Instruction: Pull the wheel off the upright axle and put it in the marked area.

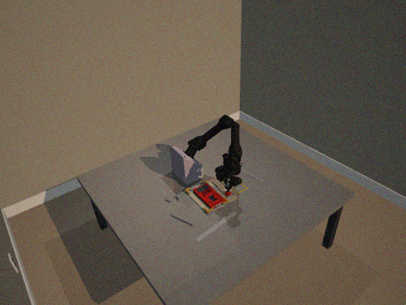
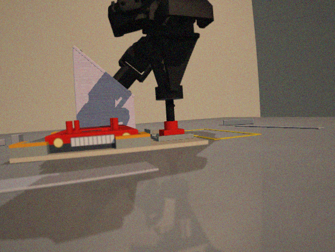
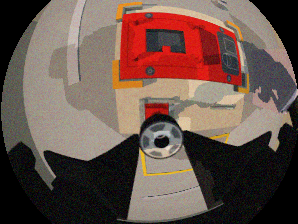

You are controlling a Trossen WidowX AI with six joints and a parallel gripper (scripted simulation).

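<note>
My gripper tip is 4 cm above the black upright axle. The rest, counted from my gripper tip: black wheel right at my gripper tip.
</note>
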